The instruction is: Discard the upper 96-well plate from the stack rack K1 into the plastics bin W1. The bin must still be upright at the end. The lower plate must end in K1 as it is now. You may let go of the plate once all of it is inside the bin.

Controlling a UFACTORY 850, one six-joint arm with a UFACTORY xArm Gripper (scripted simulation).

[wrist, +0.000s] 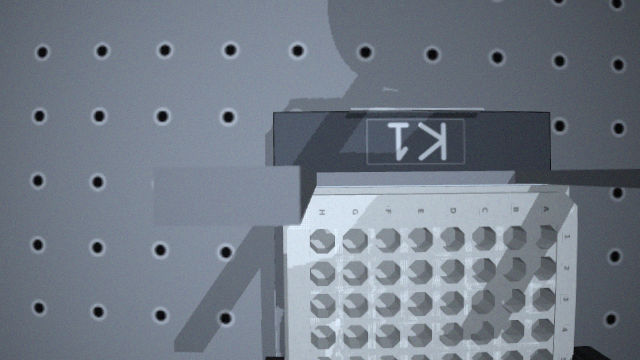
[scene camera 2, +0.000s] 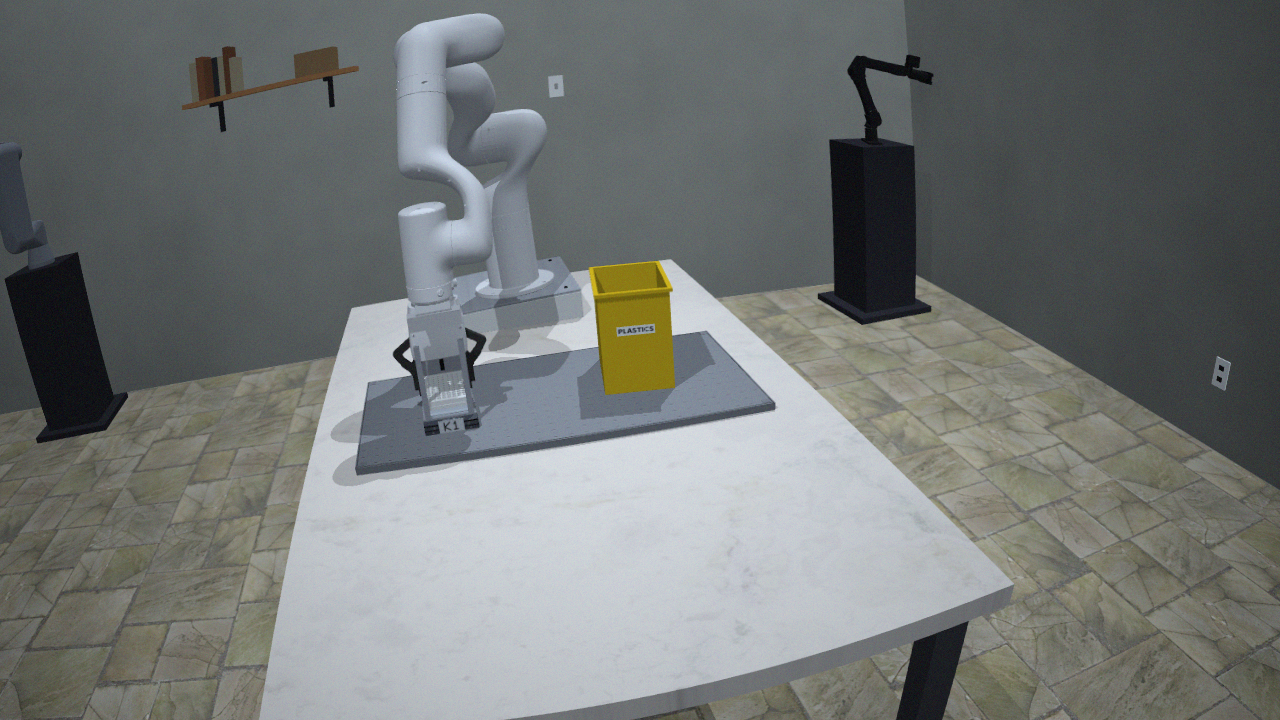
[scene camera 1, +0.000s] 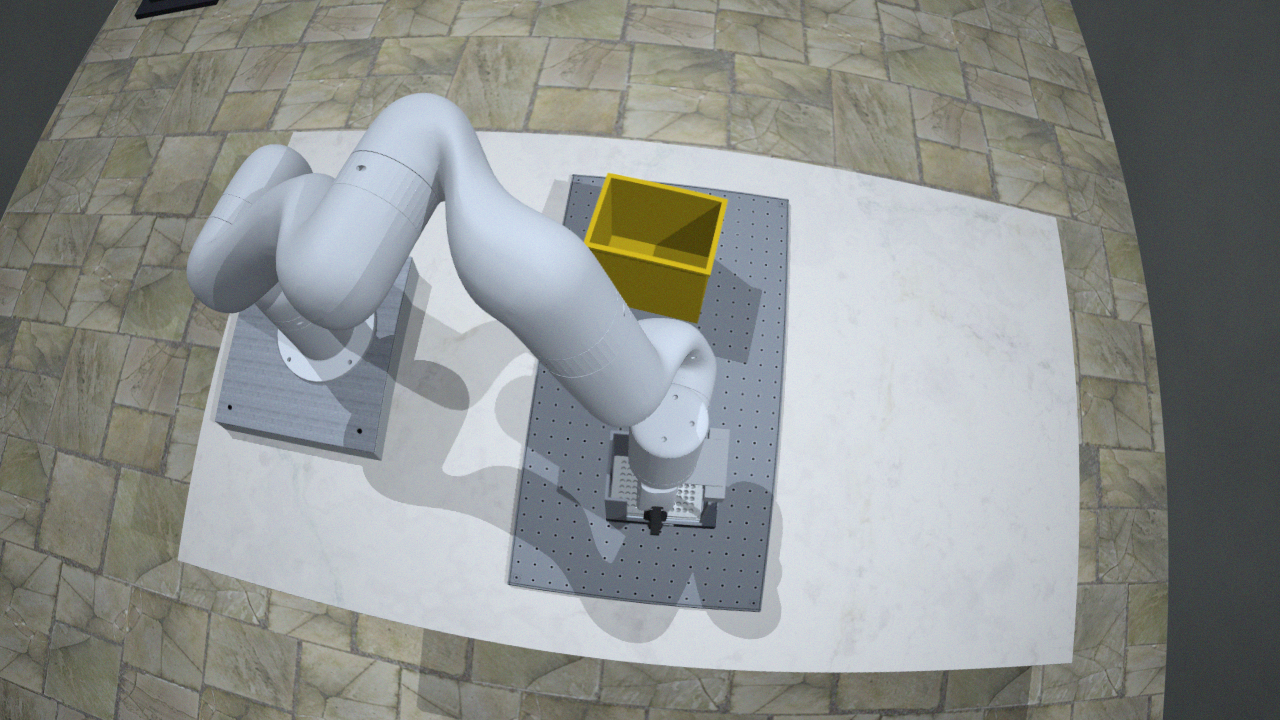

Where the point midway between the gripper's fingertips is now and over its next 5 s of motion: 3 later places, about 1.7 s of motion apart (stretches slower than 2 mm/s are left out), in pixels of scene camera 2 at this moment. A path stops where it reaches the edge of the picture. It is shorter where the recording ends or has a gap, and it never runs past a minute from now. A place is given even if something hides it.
The gripper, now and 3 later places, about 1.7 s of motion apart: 445,389; 443,374; 437,334; 431,293
